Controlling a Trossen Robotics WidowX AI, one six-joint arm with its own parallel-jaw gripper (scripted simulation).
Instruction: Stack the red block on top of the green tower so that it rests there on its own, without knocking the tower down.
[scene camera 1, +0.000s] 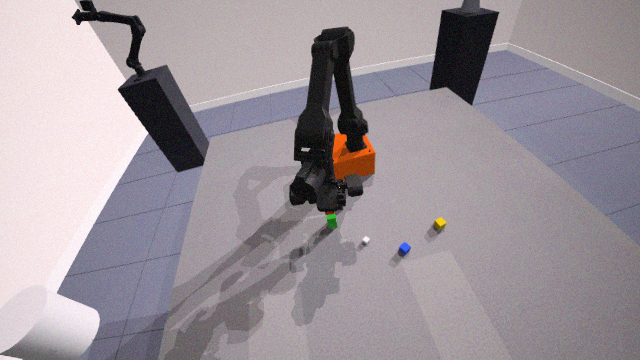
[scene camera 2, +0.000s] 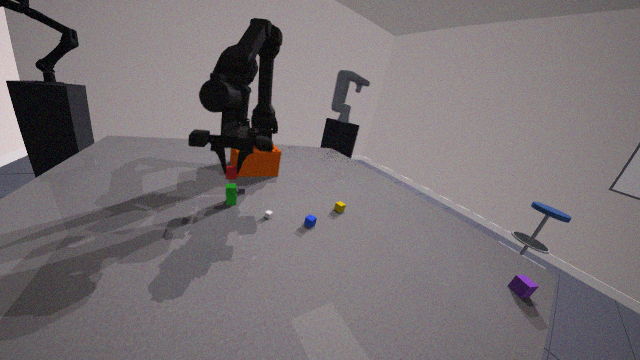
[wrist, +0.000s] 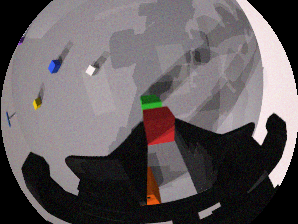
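Observation:
Red block (wrist: 159, 122) held by the gripper (scene camera 2: 231, 173) (scene camera 1: 329, 208) (wrist: 157, 123).

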